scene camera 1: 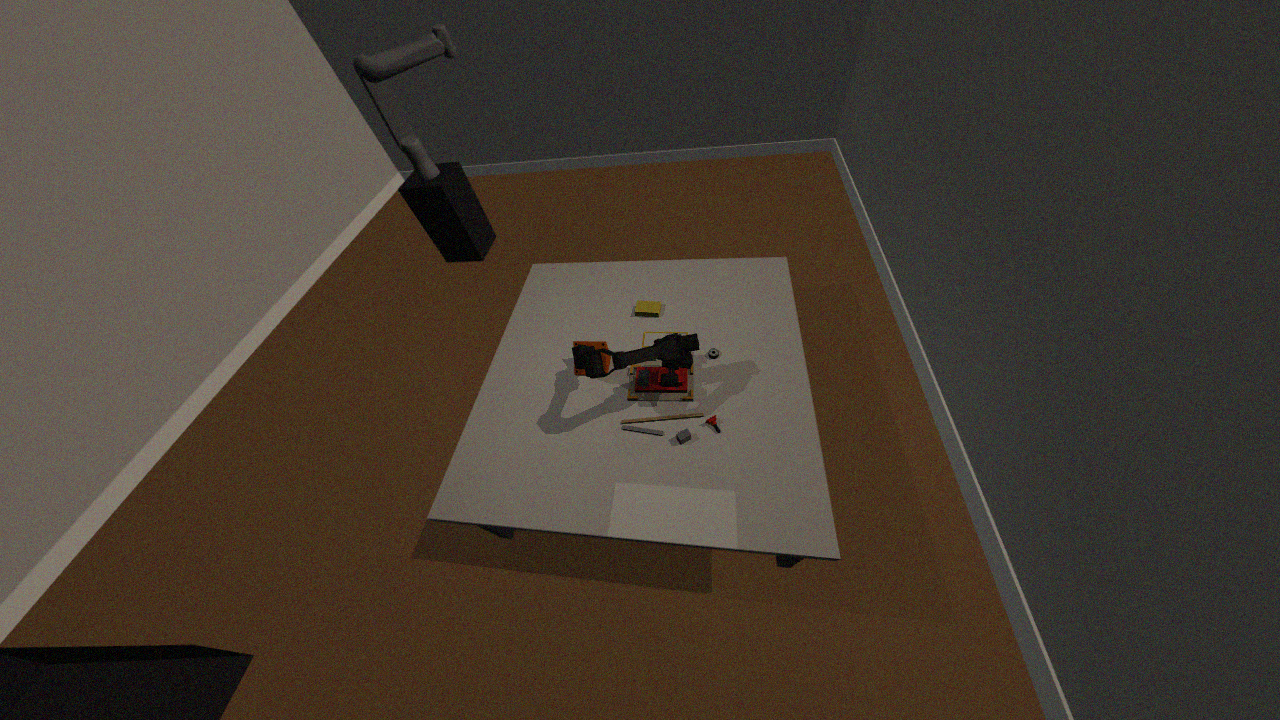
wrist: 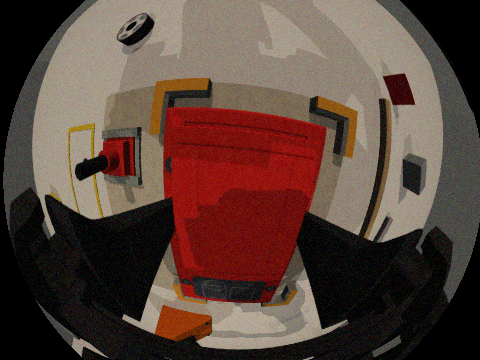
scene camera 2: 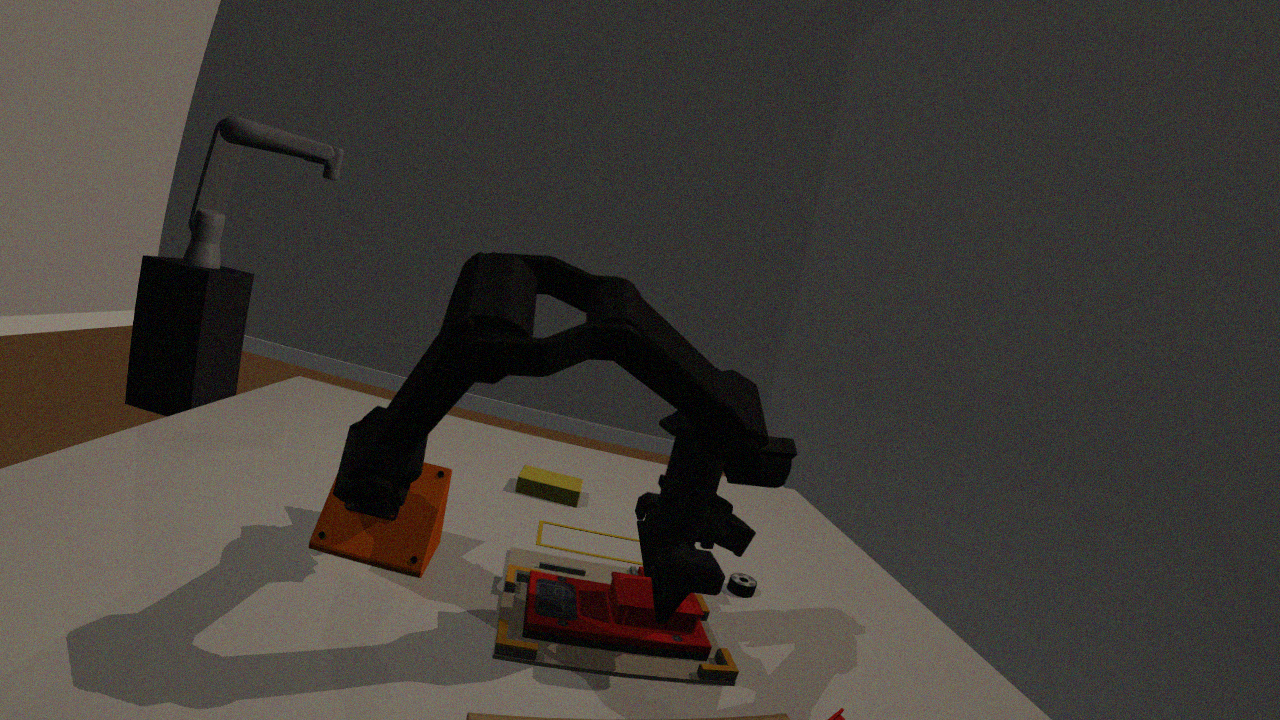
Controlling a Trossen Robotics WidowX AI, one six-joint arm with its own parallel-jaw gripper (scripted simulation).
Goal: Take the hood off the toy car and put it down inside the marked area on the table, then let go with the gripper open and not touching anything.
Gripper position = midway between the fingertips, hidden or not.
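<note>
I can see my gripper (scene camera 2: 654, 603), and in the wrist view it is the gripper (wrist: 238, 211) again. A red hood (wrist: 239, 198) is visible to me. So is a wooden stick (wrist: 385, 105), and there is a red toy car (wrist: 201, 117) as well.
</note>
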